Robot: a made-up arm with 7 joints. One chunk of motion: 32 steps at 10 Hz.
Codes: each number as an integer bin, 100 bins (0 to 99) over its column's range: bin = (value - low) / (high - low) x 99, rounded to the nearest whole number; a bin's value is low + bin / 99 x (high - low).
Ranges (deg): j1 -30..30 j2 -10..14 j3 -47..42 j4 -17..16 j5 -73..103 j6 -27..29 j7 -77..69
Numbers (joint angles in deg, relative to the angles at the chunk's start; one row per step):
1: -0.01 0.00 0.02 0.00 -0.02 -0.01 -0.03
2: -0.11 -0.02 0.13 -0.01 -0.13 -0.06 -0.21
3: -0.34 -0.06 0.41 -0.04 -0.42 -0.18 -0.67
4: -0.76 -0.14 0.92 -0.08 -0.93 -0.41 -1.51
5: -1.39 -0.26 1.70 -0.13 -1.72 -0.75 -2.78
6: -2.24 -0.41 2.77 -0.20 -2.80 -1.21 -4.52
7: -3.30 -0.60 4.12 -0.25 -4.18 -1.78 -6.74
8: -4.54 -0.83 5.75 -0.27 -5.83 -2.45 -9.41
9: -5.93 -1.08 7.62 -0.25 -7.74 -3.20 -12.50
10: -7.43 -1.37 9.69 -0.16 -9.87 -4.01 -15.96
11: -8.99 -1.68 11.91 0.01 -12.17 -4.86 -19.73
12: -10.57 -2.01 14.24 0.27 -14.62 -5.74 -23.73
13: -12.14 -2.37 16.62 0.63 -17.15 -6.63 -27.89
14: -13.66 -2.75 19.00 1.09 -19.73 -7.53 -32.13
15: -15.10 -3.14 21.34 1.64 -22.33 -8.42 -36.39
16: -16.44 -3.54 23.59 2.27 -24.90 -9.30 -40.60
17: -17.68 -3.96 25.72 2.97 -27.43 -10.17 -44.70
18: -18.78 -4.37 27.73 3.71 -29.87 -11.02 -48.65
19: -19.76 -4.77 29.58 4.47 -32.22 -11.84 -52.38
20: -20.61 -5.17 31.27 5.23 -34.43 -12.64 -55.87
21: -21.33 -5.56 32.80 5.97 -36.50 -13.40 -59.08
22: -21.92 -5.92 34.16 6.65 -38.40 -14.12 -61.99
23: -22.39 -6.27 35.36 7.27 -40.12 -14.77 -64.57
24: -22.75 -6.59 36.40 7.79 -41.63 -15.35 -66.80
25: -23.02 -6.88 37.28 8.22 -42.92 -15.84 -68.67
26: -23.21 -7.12 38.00 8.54 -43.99 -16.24 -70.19
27: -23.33 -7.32 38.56 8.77 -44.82 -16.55 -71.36
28: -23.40 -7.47 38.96 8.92 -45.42 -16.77 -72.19
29: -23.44 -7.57 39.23 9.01 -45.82 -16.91 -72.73
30: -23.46 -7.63 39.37 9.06 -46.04 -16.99 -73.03
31: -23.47 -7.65 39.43 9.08 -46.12 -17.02 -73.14
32: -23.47 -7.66 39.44 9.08 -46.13 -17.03 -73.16
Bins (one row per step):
1: 49 41 52 51 41 48 52
2: 49 41 52 51 41 48 52
3: 49 41 53 51 41 47 52
4: 48 41 53 51 41 47 51
5: 47 40 54 51 40 46 50
6: 46 40 55 50 39 46 49
7: 44 39 57 50 39 45 48
8: 42 38 59 50 38 43 46
9: 40 37 61 50 37 42 44
10: 37 36 63 51 36 41 41
11: 35 34 66 51 34 39 39
12: 32 33 68 52 33 38 36
13: 29 31 71 53 31 36 33
14: 27 30 73 54 30 34 30
15: 25 28 76 56 29 33 28
16: 22 27 79 58 27 31 25
17: 20 25 81 60 26 30 22
18: 19 23 83 62 24 28 19
19: 17 22 85 64 23 27 17
20: 15 20 87 67 22 25 14
21: 14 18 89 69 21 24 12
22: 13 17 90 71 19 23 10
23: 13 15 92 73 18 22 8
24: 12 14 93 74 18 21 7
25: 12 13 94 76 17 20 6
26: 11 12 95 77 16 19 5
27: 11 11 95 77 16 18 4
28: 11 10 96 78 16 18 3
29: 11 10 96 78 15 18 3
30: 11 10 96 78 15 18 3
31: 11 10 96 78 15 18 3
32: 11 10 96 78 15 18 3

